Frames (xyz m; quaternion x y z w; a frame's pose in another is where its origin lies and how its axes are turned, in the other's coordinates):
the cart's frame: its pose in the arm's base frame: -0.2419 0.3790 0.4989 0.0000 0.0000 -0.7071 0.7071
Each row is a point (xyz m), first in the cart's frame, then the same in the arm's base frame.
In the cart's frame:
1: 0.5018 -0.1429 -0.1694
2: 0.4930 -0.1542 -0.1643
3: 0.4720 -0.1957 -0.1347
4: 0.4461 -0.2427 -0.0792
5: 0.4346 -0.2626 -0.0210
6: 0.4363 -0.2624 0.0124
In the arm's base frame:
1: -0.3848 -0.1228 0.3295
2: -0.3961 -0.1140 0.3346
3: -0.4376 -0.0930 0.3642
4: -0.4846 -0.0671 0.4197
5: -0.5045 -0.0556 0.4779
6: -0.5043 -0.0573 0.5113

